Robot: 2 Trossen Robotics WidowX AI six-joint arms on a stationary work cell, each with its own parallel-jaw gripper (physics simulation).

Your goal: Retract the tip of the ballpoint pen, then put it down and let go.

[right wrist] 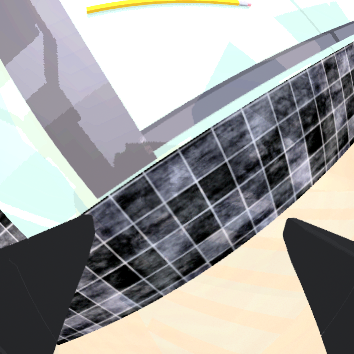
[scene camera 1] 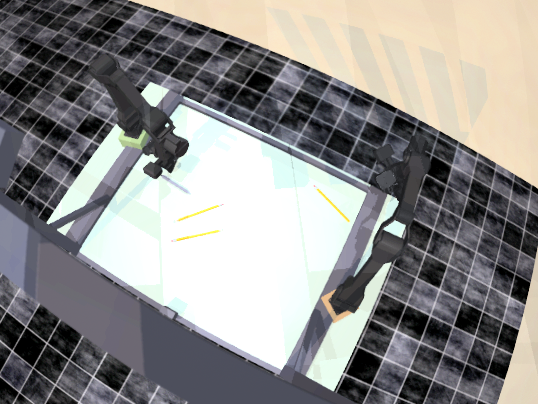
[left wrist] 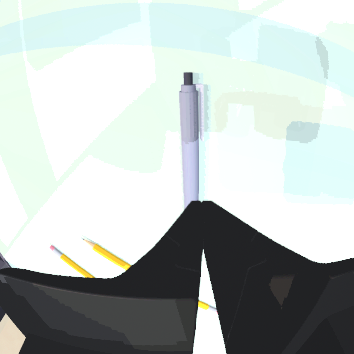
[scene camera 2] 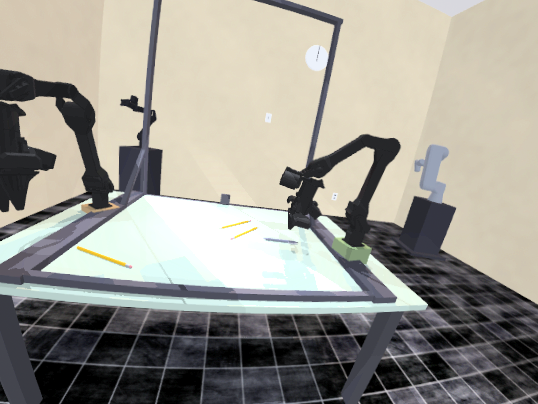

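Seen in the pictures: left gripper, fingertip midpoint: (scene camera 1: 170, 172) (left wrist: 200, 210) (scene camera 2: 289, 229); right gripper, fingertip midpoint: (right wrist: 192, 228) (scene camera 2: 12, 211); left arm's base at its link origin: (scene camera 1: 134, 130) (scene camera 2: 352, 242); right arm's base at its link origin: (scene camera 1: 340, 303) (scene camera 2: 100, 205).
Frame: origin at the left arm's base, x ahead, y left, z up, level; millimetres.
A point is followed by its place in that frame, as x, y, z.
Note:
The ballpoint pen (scene camera 1: 176, 184) @(230, -147, -54) (scene camera 2: 281, 240) @(224, -142, -57) (left wrist: 189, 115) @(181, -132, -54) lies on the table, grey and pale lavender with a side clip. Its dark push button sticks out at the top end in the left wrist view. Its lower part and writing tip are hidden behind the fingers there. My left gripper (scene camera 2: 291, 226) @(209, -128, -1) (left wrist: 200, 210) @(209, -128, -1) is shut and empty, its closed fingertips above the pen's barrel in that view. Whether the fingers touch the pen cannot be told. My right gripper (scene camera 2: 12, 207) @(937, 31, 94) (right wrist: 192, 228) @(937, 31, 94) is open and empty, far from the pen, beyond the table's edge.
Two yellow pencils (scene camera 1: 200, 213) @(351, -223, -59) (scene camera 1: 196, 235) @(364, -309, -59) lie near the pen. Another yellow pencil (scene camera 1: 331, 203) @(799, -57, -59) (scene camera 2: 104, 256) @(796, -52, -58) (right wrist: 115, 7) @(856, -88, -60) lies toward the right arm's side. A dark frame rail (scene camera 1: 350, 245) @(897, -200, -44) (scene camera 2: 200, 292) borders the table.

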